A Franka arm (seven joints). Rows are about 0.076 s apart.
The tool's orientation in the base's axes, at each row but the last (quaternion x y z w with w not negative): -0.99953 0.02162 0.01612 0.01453; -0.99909 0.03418 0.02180 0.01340; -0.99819 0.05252 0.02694 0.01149; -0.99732 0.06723 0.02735 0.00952; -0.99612 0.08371 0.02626 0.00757; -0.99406 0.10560 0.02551 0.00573; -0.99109 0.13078 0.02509 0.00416; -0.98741 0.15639 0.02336 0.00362
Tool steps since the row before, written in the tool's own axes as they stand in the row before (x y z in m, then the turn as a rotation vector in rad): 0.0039 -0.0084 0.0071 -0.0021 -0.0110 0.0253; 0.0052 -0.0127 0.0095 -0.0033 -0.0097 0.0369; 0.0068 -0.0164 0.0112 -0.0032 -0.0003 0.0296; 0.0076 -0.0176 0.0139 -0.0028 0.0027 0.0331; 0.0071 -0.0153 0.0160 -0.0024 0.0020 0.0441; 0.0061 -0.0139 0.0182 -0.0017 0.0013 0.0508; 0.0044 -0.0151 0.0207 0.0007 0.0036 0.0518; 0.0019 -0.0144 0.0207 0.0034 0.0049 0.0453
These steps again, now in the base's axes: 0.0040 0.0084 -0.0070 -0.0024 0.0118 -0.0249; 0.0057 0.0126 -0.0094 -0.0042 0.0109 -0.0365; 0.0079 0.0159 -0.0112 -0.0047 0.0014 -0.0294; 0.0091 0.0167 -0.0140 -0.0049 -0.0016 -0.0329; 0.0087 0.0142 -0.0162 -0.0049 -0.0007 -0.0439; 0.0080 0.0126 -0.0184 -0.0044 -0.0001 -0.0507; 0.0072 0.0137 -0.0209 -0.0028 -0.0029 -0.0518; 0.0053 0.0134 -0.0208 -0.0003 -0.0051 -0.0454
